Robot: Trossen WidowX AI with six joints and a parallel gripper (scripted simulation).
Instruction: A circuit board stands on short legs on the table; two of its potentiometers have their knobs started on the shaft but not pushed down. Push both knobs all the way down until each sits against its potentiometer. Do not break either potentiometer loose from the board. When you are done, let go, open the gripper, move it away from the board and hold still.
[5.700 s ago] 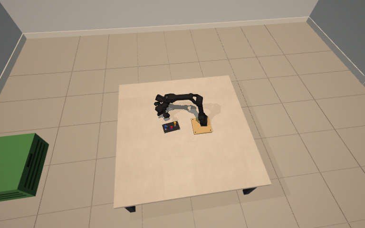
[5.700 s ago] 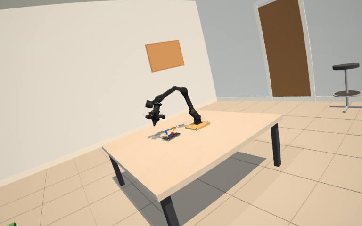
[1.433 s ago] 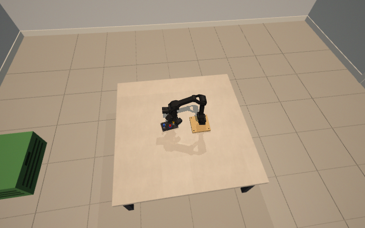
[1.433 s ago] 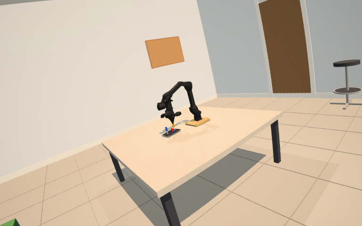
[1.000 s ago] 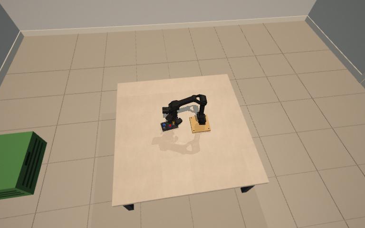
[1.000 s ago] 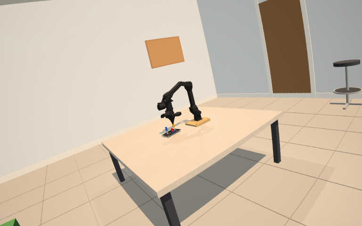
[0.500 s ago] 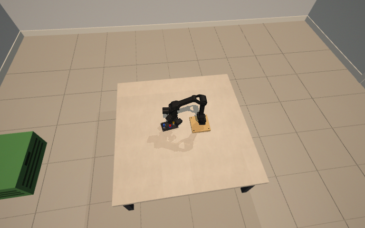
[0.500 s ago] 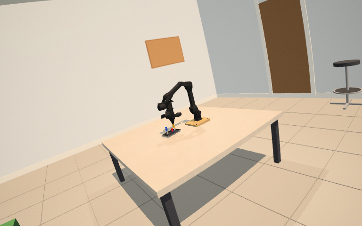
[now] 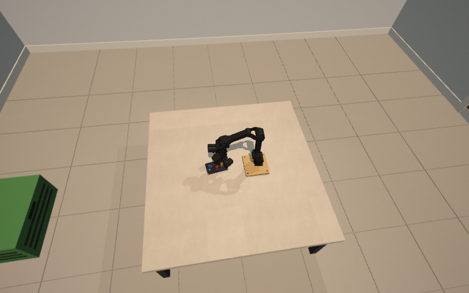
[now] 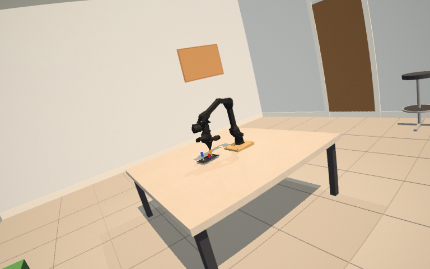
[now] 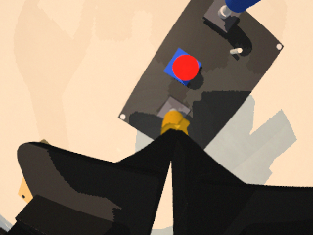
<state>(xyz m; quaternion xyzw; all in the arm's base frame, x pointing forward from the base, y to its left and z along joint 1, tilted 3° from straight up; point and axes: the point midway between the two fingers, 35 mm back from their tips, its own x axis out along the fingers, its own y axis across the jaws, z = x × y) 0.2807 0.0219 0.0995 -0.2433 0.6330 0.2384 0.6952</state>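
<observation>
Right now the yellow knob is 10 mm below my gripper tip. The rest, counted from my gripper tip: blue knob (90 mm ahead, 40 mm to the left).
</observation>
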